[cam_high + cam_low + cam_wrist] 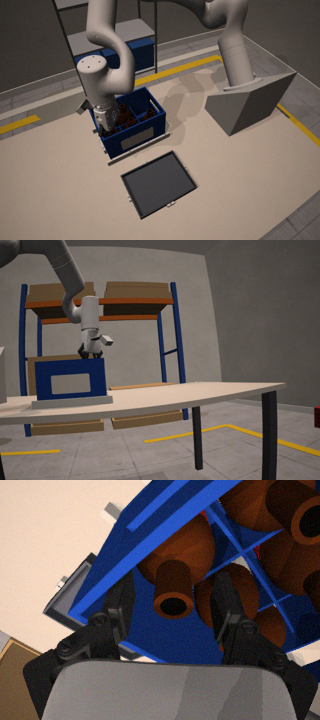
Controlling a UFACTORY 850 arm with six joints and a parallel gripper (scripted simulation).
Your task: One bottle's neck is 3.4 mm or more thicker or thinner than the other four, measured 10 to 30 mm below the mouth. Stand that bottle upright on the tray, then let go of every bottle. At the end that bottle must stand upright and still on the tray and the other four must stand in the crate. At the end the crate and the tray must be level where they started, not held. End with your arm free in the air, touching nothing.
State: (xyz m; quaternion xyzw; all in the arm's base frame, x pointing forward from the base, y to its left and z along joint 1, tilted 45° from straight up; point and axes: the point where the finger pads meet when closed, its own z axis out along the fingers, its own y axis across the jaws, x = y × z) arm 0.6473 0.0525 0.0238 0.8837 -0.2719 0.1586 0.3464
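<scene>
Right now my hand is 9 cm past the brown bottle, 7 cm above it and 2 cm to the left of it. Round my hand: dark grey tray: 22 cm to the left, 15 cm below, 11 cm behind; crate: 8 cm behind, 7 cm below, 6 cm to the right.
</scene>
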